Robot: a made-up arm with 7 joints. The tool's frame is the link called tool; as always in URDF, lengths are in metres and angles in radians.
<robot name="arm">
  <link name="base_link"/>
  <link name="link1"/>
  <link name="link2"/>
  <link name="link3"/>
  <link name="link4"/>
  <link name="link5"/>
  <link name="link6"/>
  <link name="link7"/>
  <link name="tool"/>
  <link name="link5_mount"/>
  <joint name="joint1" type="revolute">
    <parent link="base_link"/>
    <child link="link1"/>
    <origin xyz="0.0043 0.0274 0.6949"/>
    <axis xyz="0 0 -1"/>
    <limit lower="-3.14" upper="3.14"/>
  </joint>
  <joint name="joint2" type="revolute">
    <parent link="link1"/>
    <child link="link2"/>
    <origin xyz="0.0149 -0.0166 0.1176"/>
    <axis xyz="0 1 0"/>
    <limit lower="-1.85" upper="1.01"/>
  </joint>
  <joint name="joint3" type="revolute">
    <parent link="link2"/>
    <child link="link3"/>
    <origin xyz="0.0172 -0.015 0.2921"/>
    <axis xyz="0 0 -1"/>
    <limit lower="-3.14" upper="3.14"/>
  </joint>
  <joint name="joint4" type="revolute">
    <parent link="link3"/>
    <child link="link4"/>
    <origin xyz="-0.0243 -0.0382 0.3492"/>
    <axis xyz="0 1 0"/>
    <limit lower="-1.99" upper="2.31"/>
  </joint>
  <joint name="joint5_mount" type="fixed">
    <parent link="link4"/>
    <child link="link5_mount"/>
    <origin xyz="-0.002 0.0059 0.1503"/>
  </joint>
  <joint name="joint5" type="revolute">
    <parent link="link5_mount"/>
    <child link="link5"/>
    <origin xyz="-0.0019 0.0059 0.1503"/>
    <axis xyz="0 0 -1"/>
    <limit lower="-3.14" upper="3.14"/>
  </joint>
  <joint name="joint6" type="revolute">
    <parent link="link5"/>
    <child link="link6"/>
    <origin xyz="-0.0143 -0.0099 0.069"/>
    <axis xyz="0 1 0"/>
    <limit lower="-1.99" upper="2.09"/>
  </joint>
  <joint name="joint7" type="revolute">
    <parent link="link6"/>
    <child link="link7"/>
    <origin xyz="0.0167 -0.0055 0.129"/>
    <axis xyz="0 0 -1"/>
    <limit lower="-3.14" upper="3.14"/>
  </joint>
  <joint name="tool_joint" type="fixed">
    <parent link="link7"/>
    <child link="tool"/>
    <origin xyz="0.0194 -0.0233 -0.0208" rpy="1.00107 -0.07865 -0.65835"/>
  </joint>
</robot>
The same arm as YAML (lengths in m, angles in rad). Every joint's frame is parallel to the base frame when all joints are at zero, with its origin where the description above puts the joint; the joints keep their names.
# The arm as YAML. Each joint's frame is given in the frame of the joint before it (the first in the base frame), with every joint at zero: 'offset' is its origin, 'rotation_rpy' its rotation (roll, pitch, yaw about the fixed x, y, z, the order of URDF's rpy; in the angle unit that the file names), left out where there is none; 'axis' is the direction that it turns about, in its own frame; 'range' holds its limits. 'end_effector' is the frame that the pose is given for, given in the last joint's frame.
length_unit: m
angle_unit: rad
chain:
  - id: joint1
    offset: [0.0043, 0.0274, 0.6949]
    axis: "-z"
    range: [-3.14, 3.14]
  - id: joint2
    offset: [0.0149, -0.0166, 0.1176]
    axis: "+y"
    range: [-1.85, 1.01]
  - id: joint3
    offset: [0.0172, -0.015, 0.2921]
    axis: "-z"
    range: [-3.14, 3.14]
  - id: joint4
    offset: [-0.0243, -0.0382, 0.3492]
    axis: "+y"
    range: [-1.99, 2.31]
  - id: joint5
    offset: [-0.0039, 0.0118, 0.3006]
    axis: "-z"
    range: [-3.14, 3.14]
  - id: joint6
    offset: [-0.0143, -0.0099, 0.069]
    axis: "+y"
    range: [-1.99, 2.09]
  - id: joint7
    offset: [0.0167, -0.0055, 0.129]
    axis: "-z"
    range: [-3.14, 3.14]
end_effector:
  offset: [0.0194, -0.0233, -0.0208]
  rotation_rpy: [1.0011, -0.0786, -0.6583]

